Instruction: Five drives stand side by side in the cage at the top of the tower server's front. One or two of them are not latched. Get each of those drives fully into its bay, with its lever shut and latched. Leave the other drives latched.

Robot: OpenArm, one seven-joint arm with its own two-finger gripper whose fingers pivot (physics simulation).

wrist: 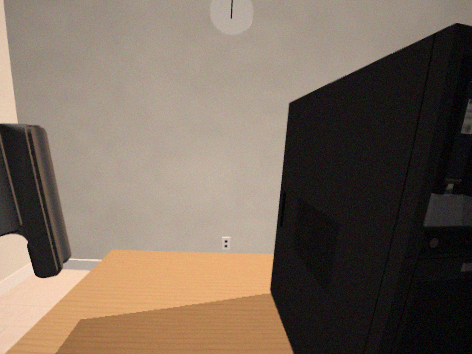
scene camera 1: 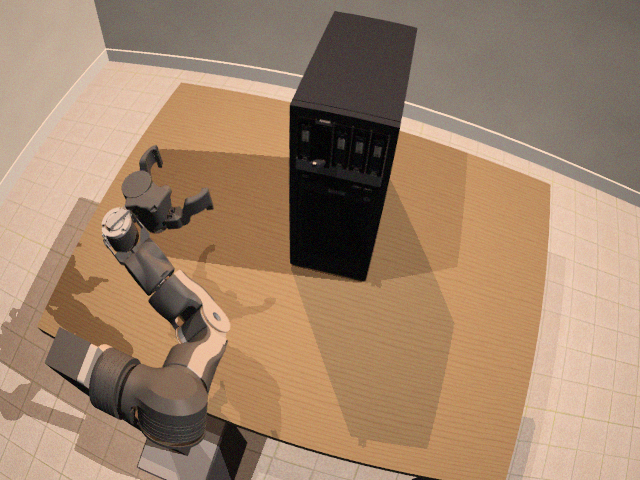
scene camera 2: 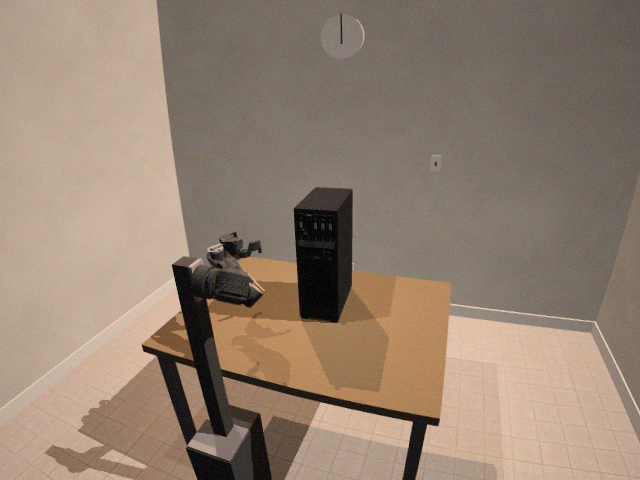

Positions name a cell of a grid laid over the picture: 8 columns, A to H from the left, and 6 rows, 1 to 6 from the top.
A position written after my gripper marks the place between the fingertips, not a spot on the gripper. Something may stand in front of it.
Observation:
I see my gripper (scene camera 1: C3), a black tower server (scene camera 1: E1) and a dark post (scene camera 2: C4).
The black tower server also shows in the wrist view (wrist: F5) and in scene camera 2 (scene camera 2: E4). The dark post is seen too in scene camera 1 (scene camera 1: A5).

